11 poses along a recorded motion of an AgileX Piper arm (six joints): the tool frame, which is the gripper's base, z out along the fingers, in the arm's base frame.
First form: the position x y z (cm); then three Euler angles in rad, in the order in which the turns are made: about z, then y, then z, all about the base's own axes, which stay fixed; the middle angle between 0 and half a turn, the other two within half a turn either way.
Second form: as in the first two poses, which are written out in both.
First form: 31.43 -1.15 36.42 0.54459 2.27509 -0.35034
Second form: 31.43 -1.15 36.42 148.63 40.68 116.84
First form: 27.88 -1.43 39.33 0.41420 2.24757 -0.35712
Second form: 27.88 -1.43 39.33 153.39 45.53 124.47
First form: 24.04 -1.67 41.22 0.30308 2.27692 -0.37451
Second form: 24.04 -1.67 41.22 160.71 46.57 132.81
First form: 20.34 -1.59 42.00 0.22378 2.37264 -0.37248
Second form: 20.34 -1.59 42.00 167.88 42.69 141.09
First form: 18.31 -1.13 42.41 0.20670 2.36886 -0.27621
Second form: 18.31 -1.13 42.41 168.68 43.10 147.85
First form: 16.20 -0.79 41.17 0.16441 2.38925 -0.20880
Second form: 16.20 -0.79 41.17 171.29 42.39 155.23
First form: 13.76 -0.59 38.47 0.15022 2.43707 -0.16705
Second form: 13.76 -0.59 38.47 172.75 39.82 159.19
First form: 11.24 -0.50 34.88 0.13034 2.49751 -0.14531
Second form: 11.24 -0.50 34.88 174.43 36.54 162.36
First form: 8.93 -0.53 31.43 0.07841 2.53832 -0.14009
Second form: 8.93 -0.53 31.43 176.91 34.44 166.52
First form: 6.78 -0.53 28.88 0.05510 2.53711 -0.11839
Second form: 6.78 -0.53 28.88 177.82 34.57 169.38
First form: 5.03 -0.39 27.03 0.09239 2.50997 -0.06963
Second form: 5.03 -0.39 27.03 176.14 36.01 169.46
